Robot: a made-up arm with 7 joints. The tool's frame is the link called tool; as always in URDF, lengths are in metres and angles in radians.
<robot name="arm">
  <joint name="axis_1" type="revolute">
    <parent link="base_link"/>
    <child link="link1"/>
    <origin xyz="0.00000 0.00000 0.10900" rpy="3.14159 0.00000 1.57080"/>
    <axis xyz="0 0 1"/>
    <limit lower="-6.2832" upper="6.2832"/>
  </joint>
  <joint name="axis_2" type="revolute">
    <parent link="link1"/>
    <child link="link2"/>
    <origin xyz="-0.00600 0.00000 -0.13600" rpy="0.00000 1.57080 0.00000"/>
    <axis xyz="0 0 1"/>
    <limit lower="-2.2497" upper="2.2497"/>
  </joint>
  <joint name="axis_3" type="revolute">
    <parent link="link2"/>
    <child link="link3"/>
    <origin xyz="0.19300 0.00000 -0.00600" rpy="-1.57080 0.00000 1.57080"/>
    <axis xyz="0 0 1"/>
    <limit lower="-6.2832" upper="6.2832"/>
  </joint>
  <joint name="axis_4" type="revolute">
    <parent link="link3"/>
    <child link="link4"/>
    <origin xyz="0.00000 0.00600 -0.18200" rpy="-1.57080 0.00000 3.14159"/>
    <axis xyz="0 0 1"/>
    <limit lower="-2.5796" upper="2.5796"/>
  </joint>
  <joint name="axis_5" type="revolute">
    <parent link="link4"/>
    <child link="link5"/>
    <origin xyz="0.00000 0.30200 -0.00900" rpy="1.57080 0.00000 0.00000"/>
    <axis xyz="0 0 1"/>
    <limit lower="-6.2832" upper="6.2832"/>
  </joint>
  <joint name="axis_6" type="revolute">
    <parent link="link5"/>
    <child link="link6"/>
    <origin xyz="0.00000 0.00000 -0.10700" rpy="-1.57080 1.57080 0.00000"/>
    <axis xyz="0 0 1"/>
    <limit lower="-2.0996" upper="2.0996"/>
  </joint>
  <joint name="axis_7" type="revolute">
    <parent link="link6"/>
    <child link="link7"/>
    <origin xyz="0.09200 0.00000 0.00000" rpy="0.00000 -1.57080 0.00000"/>
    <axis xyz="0 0 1"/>
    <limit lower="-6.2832" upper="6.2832"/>
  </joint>
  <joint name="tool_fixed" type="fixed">
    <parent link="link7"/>
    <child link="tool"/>
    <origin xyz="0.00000 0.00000 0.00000" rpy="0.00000 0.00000 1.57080"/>
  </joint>
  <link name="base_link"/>
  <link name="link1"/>
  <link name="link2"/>
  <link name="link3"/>
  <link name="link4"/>
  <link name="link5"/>
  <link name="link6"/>
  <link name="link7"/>
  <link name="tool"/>
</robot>
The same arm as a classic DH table. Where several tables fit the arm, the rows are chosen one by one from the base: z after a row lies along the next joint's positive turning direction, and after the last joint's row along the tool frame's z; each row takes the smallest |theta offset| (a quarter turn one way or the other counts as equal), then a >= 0, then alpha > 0; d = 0 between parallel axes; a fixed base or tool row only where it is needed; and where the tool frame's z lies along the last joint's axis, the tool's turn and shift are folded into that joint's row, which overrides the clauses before.
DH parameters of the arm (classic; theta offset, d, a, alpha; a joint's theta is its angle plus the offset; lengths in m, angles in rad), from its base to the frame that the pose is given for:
base (fixed): 0.0000 0.0000 0.0000 3.1416
axis_1: 0.0000 -0.2450 0.0000 1.5708
axis_2: 0.0000 -0.0120 0.0000 -1.5708
axis_3: 0.0000 -0.3750 0.0000 1.5708
axis_4: 0.0000 -0.0150 0.0000 -1.5708
axis_5: 0.0000 -0.4090 0.0000 1.5708
axis_6: 0.0000 0.0000 0.0000 -1.5708
axis_7: 0.0000 -0.0920 0.0000 0.0000
Joint limits (rad, base to tool): -6.2832..6.2832 -2.2497..2.2497 -6.2832..6.2832 -2.5796..2.5796 -6.2832..6.2832 -2.0996..2.0996 -6.2832..6.2832

